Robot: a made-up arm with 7 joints. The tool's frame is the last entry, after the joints. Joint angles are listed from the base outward.
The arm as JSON. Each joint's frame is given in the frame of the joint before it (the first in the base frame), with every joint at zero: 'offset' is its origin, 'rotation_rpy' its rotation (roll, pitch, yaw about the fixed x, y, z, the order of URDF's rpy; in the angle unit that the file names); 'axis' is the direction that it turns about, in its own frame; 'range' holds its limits. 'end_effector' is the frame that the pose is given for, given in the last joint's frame.
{
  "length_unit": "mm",
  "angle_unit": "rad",
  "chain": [
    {
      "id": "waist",
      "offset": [
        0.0,
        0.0,
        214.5
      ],
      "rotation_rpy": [
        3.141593,
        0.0,
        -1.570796
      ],
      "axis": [
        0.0,
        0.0,
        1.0
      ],
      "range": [
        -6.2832,
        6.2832
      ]
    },
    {
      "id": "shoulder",
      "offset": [
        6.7,
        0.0,
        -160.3
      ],
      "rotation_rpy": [
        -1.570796,
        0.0,
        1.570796
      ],
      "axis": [
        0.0,
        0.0,
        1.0
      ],
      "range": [
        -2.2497,
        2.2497
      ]
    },
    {
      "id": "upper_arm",
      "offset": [
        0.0,
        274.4,
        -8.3
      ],
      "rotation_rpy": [
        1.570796,
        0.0,
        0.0
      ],
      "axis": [
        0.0,
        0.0,
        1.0
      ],
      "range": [
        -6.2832,
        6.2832
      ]
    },
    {
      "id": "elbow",
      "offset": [
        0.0,
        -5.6,
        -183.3
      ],
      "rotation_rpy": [
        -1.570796,
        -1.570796,
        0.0
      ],
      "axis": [
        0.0,
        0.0,
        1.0
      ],
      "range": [
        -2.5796,
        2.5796
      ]
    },
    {
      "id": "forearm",
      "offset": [
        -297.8,
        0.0,
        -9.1
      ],
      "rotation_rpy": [
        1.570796,
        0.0,
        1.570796
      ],
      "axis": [
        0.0,
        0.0,
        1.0
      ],
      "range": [
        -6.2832,
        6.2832
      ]
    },
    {
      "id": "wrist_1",
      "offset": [
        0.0,
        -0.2,
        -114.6
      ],
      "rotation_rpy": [
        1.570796,
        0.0,
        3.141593
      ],
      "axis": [
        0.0,
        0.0,
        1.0
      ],
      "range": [
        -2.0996,
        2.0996
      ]
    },
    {
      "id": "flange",
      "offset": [
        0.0,
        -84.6,
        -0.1
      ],
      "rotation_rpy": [
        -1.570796,
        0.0,
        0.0
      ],
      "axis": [
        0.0,
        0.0,
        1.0
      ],
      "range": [
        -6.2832,
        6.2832
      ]
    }
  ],
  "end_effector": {
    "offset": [
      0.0,
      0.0,
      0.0
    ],
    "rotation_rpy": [
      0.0,
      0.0,
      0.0
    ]
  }
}
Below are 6 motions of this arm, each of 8 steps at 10 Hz.
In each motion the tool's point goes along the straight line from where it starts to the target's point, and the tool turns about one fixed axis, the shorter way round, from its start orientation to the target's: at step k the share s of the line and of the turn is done. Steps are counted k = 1, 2, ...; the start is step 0. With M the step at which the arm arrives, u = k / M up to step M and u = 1 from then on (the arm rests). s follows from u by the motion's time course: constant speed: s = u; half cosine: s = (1 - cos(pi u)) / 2; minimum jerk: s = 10 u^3 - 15 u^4 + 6 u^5.
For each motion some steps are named. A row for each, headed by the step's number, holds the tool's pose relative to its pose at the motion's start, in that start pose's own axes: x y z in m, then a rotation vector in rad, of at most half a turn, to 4 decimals.
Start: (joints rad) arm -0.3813 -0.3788 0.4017 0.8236 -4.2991 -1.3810 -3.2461
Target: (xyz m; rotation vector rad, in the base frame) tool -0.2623 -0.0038 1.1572 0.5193 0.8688 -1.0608
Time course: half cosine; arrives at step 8
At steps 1, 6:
1: 0.0072 -0.0103 0.0034 -0.0249 -0.0360 0.0275
6: 0.1610 -0.2307 0.0762 -0.5581 -0.8073 0.6168

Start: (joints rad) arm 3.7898 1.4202 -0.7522 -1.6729 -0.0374 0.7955 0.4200
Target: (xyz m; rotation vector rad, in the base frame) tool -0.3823 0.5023 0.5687 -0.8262 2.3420 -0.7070
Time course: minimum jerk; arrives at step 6
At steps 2, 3, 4, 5, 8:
2: 0.0629 -0.0197 0.0265 -0.1039 -0.1125 -0.2228
3: 0.1498 -0.0470 0.0631 -0.2476 -0.2680 -0.5308
4: 0.2368 -0.0743 0.0997 -0.3912 -0.4235 -0.8388
5: 0.2890 -0.0907 0.1217 -0.4775 -0.5170 -1.0239
8: 0.2997 -0.0940 0.1262 -0.4951 -0.5360 -1.0616

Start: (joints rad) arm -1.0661 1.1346 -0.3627 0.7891 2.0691 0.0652 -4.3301
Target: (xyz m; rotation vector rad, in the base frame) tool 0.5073 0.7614 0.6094 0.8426 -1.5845 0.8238
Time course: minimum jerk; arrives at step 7
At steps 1, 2, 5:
1: 0.0016 -0.0057 0.0013 -0.0081 -0.0084 -0.0113
2: 0.0100 -0.0354 0.0080 -0.0502 -0.0524 -0.0705
5: 0.0592 -0.2091 0.0471 -0.2966 -0.3098 -0.4169

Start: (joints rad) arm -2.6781 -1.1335 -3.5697 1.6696 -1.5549 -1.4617 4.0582
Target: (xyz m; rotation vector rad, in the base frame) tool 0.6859 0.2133 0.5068 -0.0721 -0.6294 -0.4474
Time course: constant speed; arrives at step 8
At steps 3, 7, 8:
3: 0.0497 -0.0015 0.1901 0.4157 0.0561 0.1434
7: 0.1161 -0.0035 0.4435 0.9699 0.1309 0.3345
8: 0.1327 -0.0040 0.5068 1.1085 0.1496 0.3823

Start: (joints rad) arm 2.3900 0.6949 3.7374 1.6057 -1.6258 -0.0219 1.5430
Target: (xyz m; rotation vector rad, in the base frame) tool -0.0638 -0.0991 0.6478 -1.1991 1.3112 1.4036
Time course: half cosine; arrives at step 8
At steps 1, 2, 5, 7, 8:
1: 0.0066 -0.0002 0.0150 0.0599 -0.0061 0.0362
2: 0.0253 -0.0009 0.0578 0.2306 -0.0235 0.1393
5: 0.1193 -0.0043 0.2728 1.0886 -0.1109 0.6575
7: 0.1660 -0.0060 0.3796 1.5147 -0.1543 0.9148
8: 0.1725 -0.0062 0.3946 1.5747 -0.1604 0.9510

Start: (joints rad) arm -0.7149 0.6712 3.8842 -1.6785 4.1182 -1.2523 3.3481
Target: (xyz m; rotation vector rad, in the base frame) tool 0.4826 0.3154 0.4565 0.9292 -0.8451 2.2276
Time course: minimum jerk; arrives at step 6
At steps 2, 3, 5, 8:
2: 0.0307 0.0189 -0.0112 0.2060 -0.0832 -0.0793
3: 0.0732 0.0449 -0.0267 0.4907 -0.1982 -0.1888
5: 0.1412 0.0867 -0.0515 0.9467 -0.3822 -0.3643
8: 0.1464 0.0899 -0.0534 0.9815 -0.3963 -0.3777

